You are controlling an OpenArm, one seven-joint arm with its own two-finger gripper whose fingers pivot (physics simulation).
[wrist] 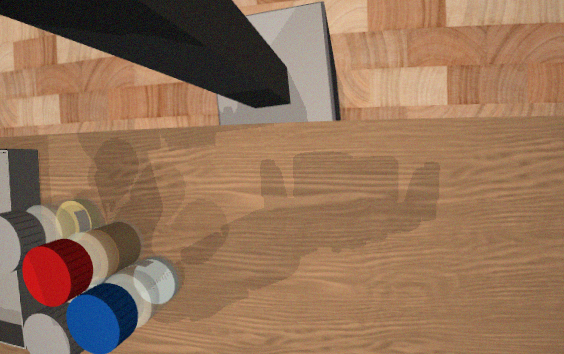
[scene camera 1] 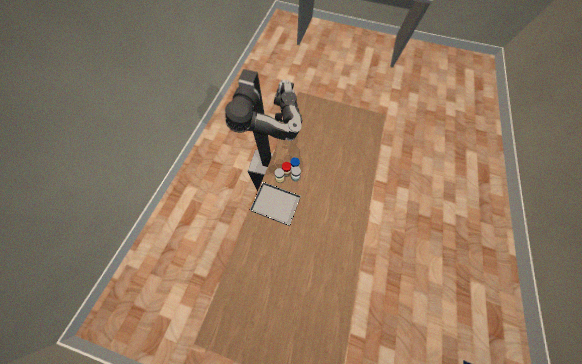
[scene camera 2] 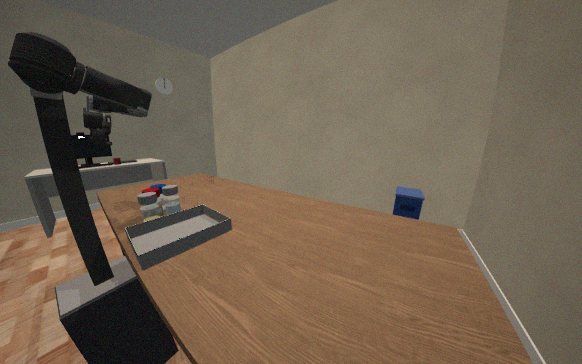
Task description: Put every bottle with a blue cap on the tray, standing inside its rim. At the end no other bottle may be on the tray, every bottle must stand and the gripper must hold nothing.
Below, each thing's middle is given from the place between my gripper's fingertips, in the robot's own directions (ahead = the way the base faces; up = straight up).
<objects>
Right now my hand is 250 mm to the left of the red-capped bottle point(wrist: 56, 272), 220 mm above it and 70 mm short of it. Round my hand: grey tray point(scene camera 2: 154, 241) 450 mm to the right, 260 mm below, 60 mm ahead; arm base point(wrist: 334, 96) 770 mm below, 120 mm behind, 100 mm to the right.
</objects>
